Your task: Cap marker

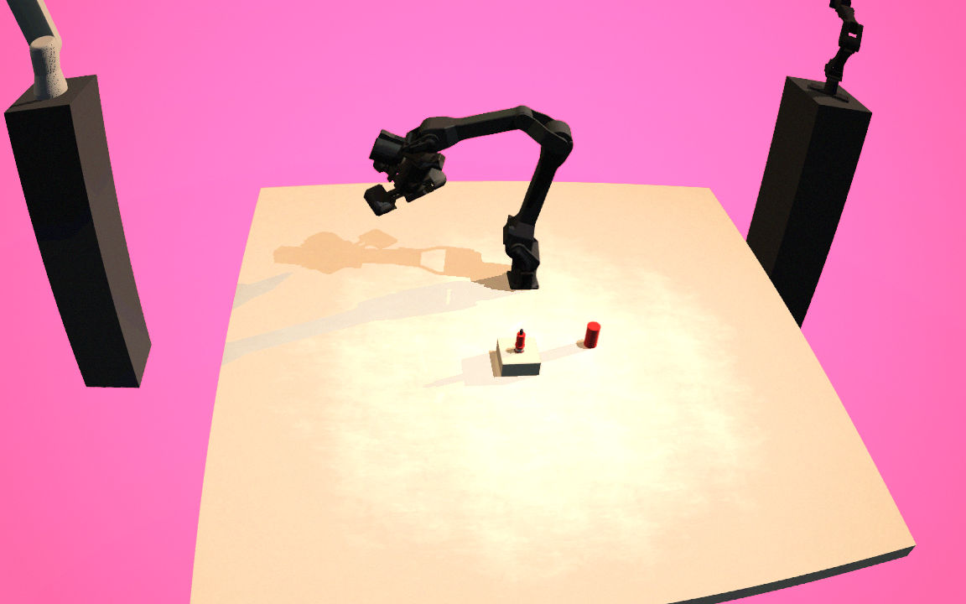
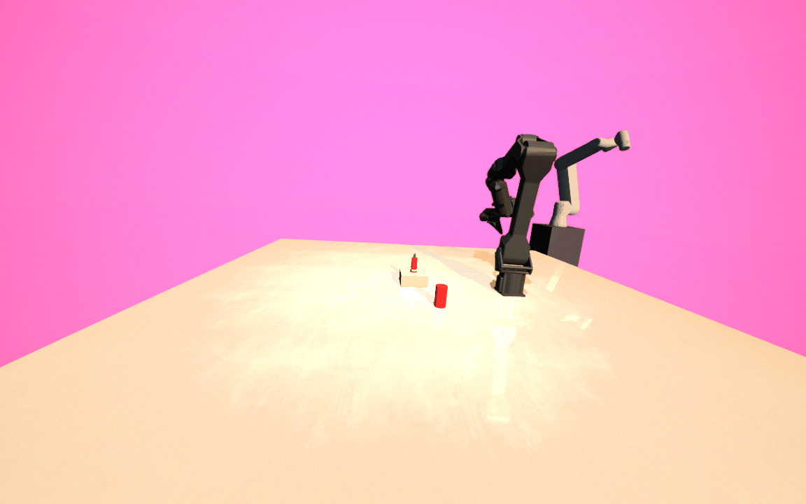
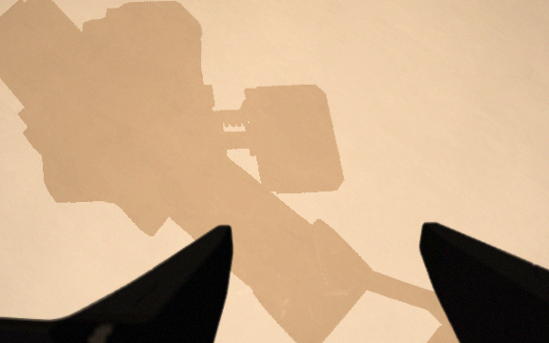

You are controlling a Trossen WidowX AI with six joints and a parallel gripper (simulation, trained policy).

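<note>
The red cap is 34 cm ahead of my gripper tip, 38 cm to the left of it and 10 cm below it. From my gripper tip the other things lie so: red marker: 38 cm ahead, 23 cm to the left, 6 cm below; then pale holder block: 38 cm ahead, 23 cm to the left, 11 cm below.
</note>
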